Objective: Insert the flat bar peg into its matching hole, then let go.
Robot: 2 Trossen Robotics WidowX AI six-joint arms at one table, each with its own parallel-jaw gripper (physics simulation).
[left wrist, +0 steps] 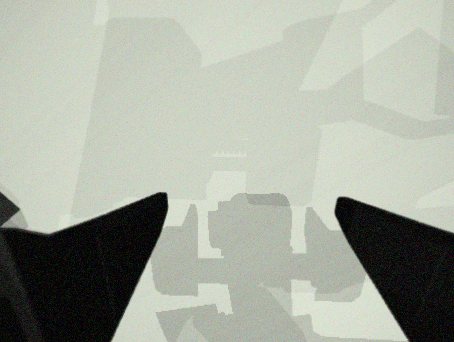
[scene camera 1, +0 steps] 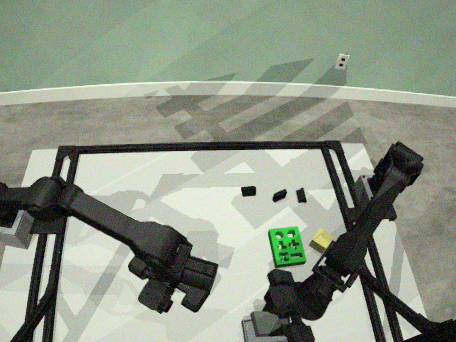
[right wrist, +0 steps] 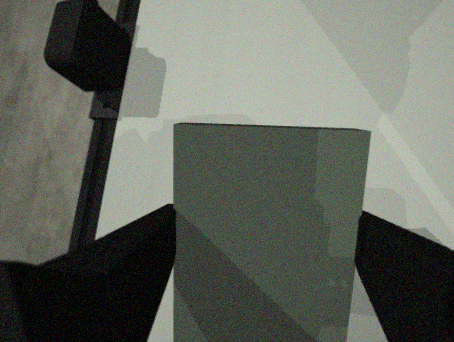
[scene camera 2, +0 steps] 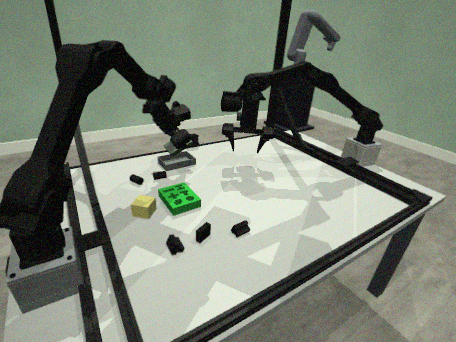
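Note:
The green peg board [scene camera 1: 273, 249] [scene camera 2: 188, 205] with several shaped holes lies flat on the white table. Three black pegs [scene camera 1: 248, 191] [scene camera 1: 279, 195] [scene camera 1: 300, 195] lie apart beyond it; in scene camera 2 they lie in front [scene camera 2: 240, 228] [scene camera 2: 203, 232] [scene camera 2: 174, 244]. I cannot tell which one is the flat bar. My right gripper [scene camera 1: 274, 322] [scene camera 2: 176, 144] [right wrist: 263, 219] is shut on a grey block [scene camera 1: 264, 320] [scene camera 2: 170, 148] [right wrist: 259, 190], held tilted just above a grey tray [scene camera 1: 245, 328] [scene camera 2: 176, 165]. My left gripper [scene camera 1: 176, 302] [scene camera 2: 245, 149] [left wrist: 251, 202] is open and empty above bare table.
A yellow cube [scene camera 1: 321, 240] [scene camera 2: 144, 206] sits beside the board. Two more small black pegs [scene camera 2: 136, 179] [scene camera 2: 159, 175] lie between the board and the tray. A black frame [scene camera 1: 199, 146] [scene camera 2: 294, 271] borders the table.

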